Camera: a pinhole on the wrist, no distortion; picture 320 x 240 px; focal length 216.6 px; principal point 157.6 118.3 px. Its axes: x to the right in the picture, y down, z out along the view. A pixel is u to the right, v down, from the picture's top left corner.
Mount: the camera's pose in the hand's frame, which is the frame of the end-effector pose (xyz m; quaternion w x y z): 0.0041 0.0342 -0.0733 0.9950 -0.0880 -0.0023 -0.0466
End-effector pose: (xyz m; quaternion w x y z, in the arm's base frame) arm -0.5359 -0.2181 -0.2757 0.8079 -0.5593 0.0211 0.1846
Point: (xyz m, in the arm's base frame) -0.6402 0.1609 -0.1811
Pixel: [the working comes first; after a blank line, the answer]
In the camera's frame: -0.0166 -0.0543 0.4701

150.0 93.3
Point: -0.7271 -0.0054 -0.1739
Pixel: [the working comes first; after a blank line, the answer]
In the camera's frame: -0.1433 -0.0717 0.3326

64.3 71.6
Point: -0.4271 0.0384 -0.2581
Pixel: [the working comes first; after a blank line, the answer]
In the camera's frame: 0.1671 -0.0427 0.2898

282.5 86.4
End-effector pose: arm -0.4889 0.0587 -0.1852 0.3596 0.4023 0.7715 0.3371
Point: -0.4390 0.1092 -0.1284
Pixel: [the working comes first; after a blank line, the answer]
In the camera's frame: -0.0012 0.0355 0.1048

155.2 191.7
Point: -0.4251 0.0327 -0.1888
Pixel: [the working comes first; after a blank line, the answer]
In the camera's frame: -0.0481 -0.0503 0.1155

67.3 23.9
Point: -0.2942 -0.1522 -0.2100
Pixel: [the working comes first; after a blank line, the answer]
In the camera's frame: -0.2498 -0.1328 0.1810

outside the picture
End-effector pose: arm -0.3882 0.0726 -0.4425 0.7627 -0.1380 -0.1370 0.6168
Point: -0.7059 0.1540 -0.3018
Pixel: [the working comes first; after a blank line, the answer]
In the camera's frame: 0.0012 0.1557 0.3600

158.3 212.0
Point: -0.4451 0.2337 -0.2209
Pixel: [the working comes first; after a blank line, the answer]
In the camera's frame: 0.1571 -0.0734 0.2961

272.5 64.6
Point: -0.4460 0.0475 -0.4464
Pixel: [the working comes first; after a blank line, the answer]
In the camera's frame: -0.0405 -0.0055 0.0916

61.9 105.4
